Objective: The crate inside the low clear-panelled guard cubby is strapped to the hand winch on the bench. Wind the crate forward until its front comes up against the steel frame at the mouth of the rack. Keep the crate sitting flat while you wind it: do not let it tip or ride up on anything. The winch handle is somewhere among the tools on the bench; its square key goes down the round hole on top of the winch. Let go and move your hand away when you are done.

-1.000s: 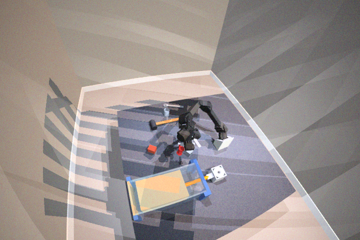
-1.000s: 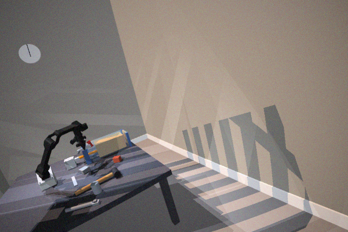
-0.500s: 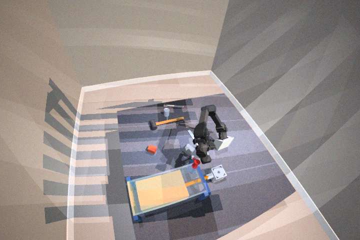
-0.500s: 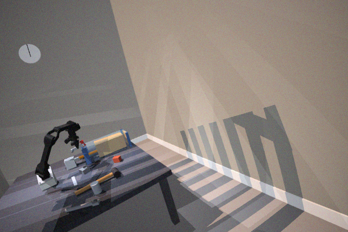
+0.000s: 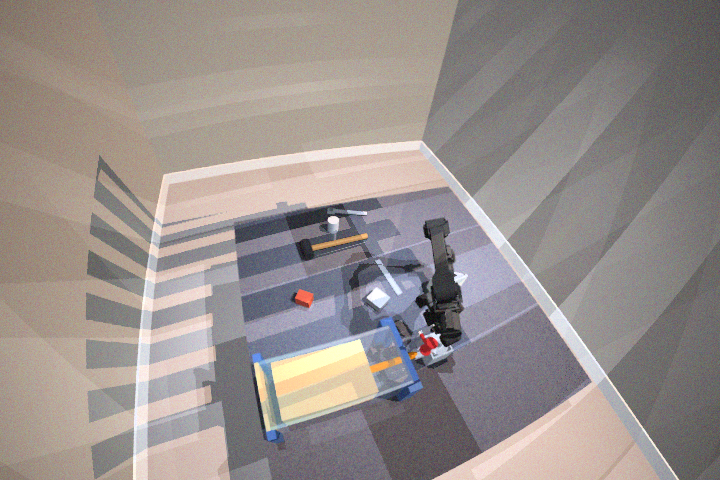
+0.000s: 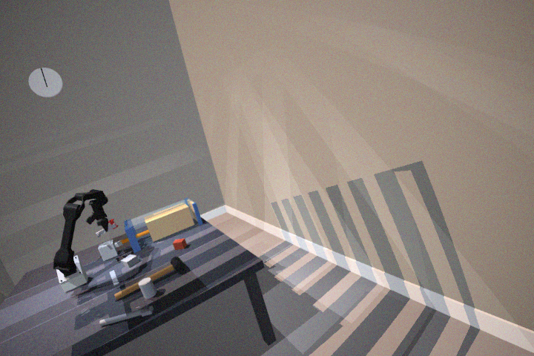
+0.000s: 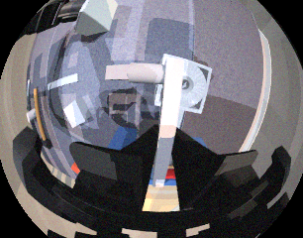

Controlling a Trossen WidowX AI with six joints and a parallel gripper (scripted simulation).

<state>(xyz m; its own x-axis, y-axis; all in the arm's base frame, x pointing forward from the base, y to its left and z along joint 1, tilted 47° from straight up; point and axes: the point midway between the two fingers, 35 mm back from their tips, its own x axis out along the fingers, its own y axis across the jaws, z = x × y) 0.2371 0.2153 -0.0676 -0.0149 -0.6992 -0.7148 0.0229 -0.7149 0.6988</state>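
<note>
The red knob lies 50 mm ahead of my gripper tip, 40 mm to the left of it and 20 mm above it. The rest, counted from my gripper tip: blue frame 120 mm ahead, 70 mm below, 30 mm to the left; then winch handle 10 mm to the left, 10 mm ahead, 10 mm above; then winch 140 mm below, 60 mm behind, 30 mm to the left.
</note>
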